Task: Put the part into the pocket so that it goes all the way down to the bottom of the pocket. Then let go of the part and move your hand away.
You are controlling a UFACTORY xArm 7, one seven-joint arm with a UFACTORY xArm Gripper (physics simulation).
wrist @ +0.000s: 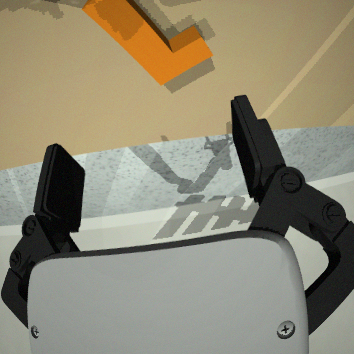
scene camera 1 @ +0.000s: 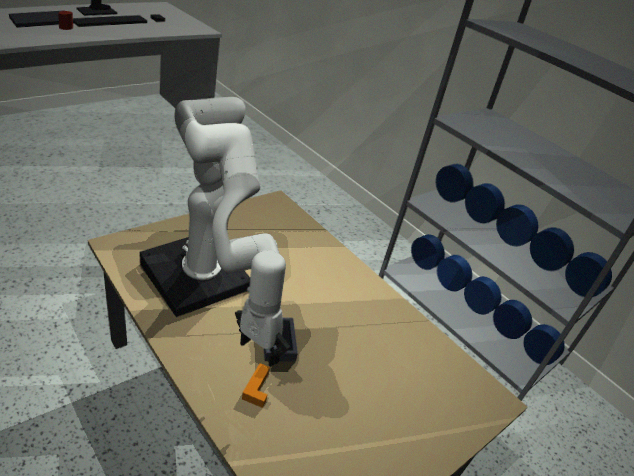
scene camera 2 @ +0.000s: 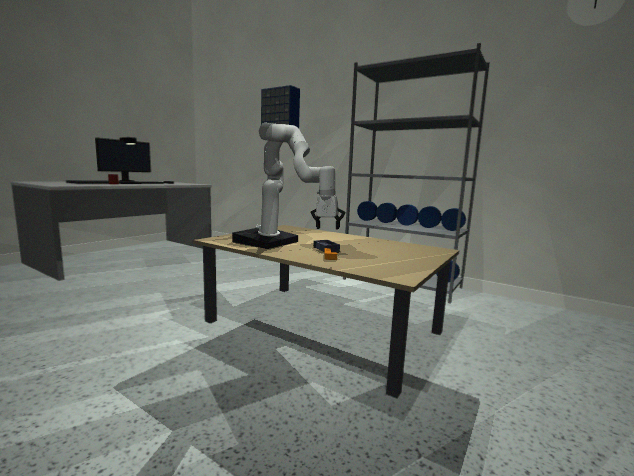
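Seen in the pictures: gripper, fingertip midpoint: (wrist: 144, 135) (scene camera 1: 259, 353) (scene camera 2: 327, 229); arm's base, origin of the base link: (scene camera 1: 201, 265) (scene camera 2: 268, 233).
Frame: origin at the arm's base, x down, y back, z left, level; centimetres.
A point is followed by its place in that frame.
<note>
The orange L-shaped part (scene camera 1: 256, 381) {x 1.7, y -43.5, z -16.5 cm} (scene camera 2: 330, 254) {x 2.2, y -46.3, z -20.6 cm} (wrist: 160, 62) {x 1.7, y -44.4, z -19.0 cm} lies flat on the table, its far end cut off by the top edge of the wrist view. The dark block with the pocket (scene camera 1: 293, 338) (scene camera 2: 332, 249) sits close behind the part, towards the arm's base. In scene camera 1 the hand partly covers the block, and the pocket's inside is mostly hidden. The block does not show in the wrist view. My gripper (scene camera 1: 258, 350) {x -9.1, y -42.8, z -16.4 cm} (scene camera 2: 327, 225) {x -9.1, y -42.8, z -16.4 cm} (wrist: 144, 135) {x -9.1, y -42.8, z -16.4 cm} is wide open and empty. It points down and hangs well above the block and the part, touching neither.
The wooden table (scene camera 1: 368, 374) {x 4.7, y -61.1, z 11.5 cm} (scene camera 2: 399, 258) {x 4.7, y -75.3, z -0.1 cm} carries the arm's black base plate (scene camera 1: 168, 286) {x 0.6, y -1.3, z -13.8 cm} (scene camera 2: 250, 239) {x 1.3, y 2.4, z -15.1 cm} at its far end. A metal shelf rack (scene camera 1: 429, 134) (scene camera 2: 351, 153) with blue discs stands beyond the table. A desk (scene camera 1: 186, 76) (scene camera 2: 35, 220) stands further back.
</note>
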